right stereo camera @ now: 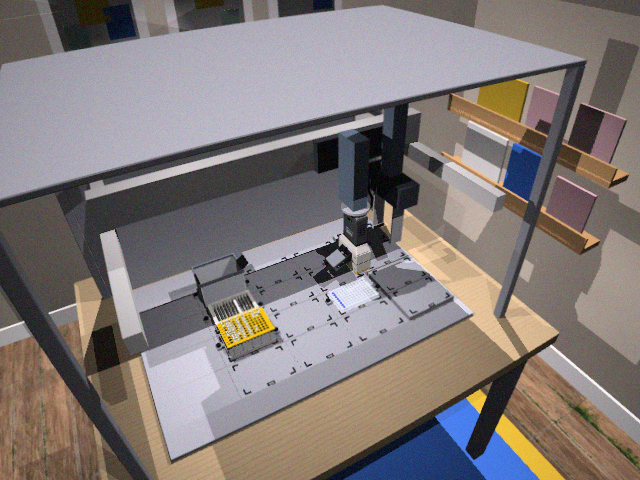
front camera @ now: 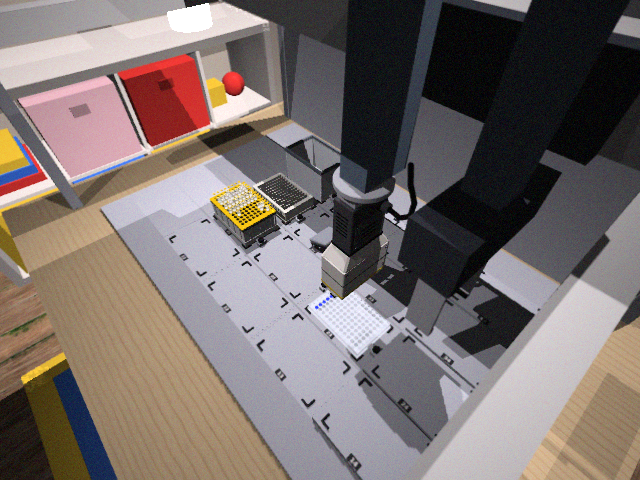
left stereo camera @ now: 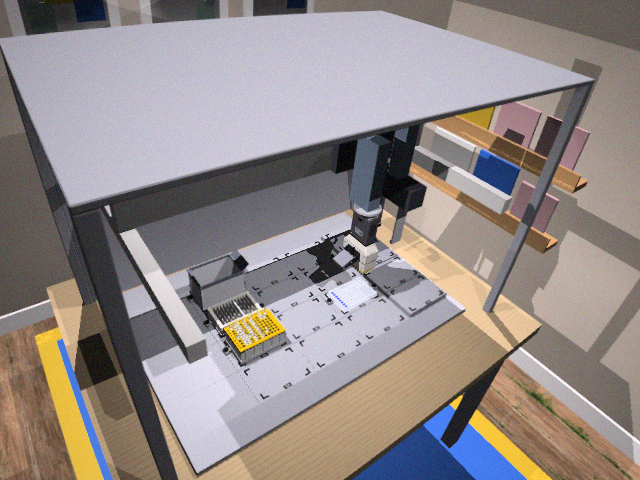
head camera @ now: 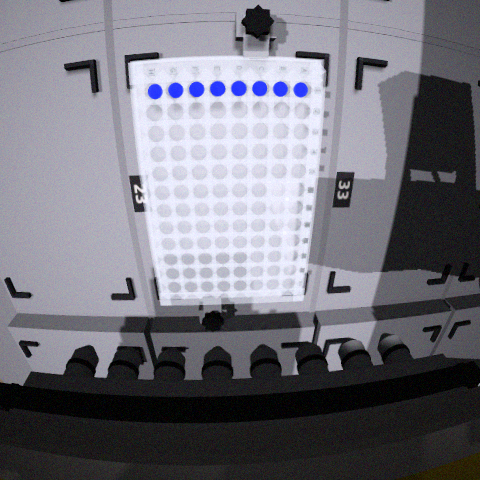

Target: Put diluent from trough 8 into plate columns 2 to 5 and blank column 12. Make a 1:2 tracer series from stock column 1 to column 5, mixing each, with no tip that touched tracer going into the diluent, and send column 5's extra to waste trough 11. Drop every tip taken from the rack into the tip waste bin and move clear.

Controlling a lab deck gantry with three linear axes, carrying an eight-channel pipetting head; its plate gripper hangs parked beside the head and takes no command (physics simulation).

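Observation:
The plate point(front camera: 350, 322) point(head camera: 230, 181) point(left stereo camera: 356, 291) point(right stereo camera: 356, 293) is white, with column 1 blue and the other wells pale. The pipetting head point(front camera: 350, 268) point(left stereo camera: 363, 254) point(right stereo camera: 356, 255) hangs above the deck beside the plate; its nozzles point(head camera: 217, 362) show dark in the head view, and I cannot tell whether tips are on them. The parked plate gripper point(right stereo camera: 387, 232) hangs behind the head, paddles apart and empty. The yellow tip rack point(front camera: 258, 232) point(left stereo camera: 264, 348) point(right stereo camera: 255, 345) holds white tips with several empty holes. The trough rack point(front camera: 299, 208) stands beside it; its liquids cannot be made out. The grey tip waste bin point(front camera: 306, 178) point(left stereo camera: 222, 290) stands behind.
A clamp knob point(head camera: 257, 21) stands at the plate's column 1 end and another knob point(head camera: 213, 320) at its column 12 end. Low raised deck panels point(left stereo camera: 413, 294) point(right stereo camera: 418, 297) lie beyond the plate. A pale beam point(left stereo camera: 162, 294) point(right stereo camera: 123, 291) runs near the bin and racks.

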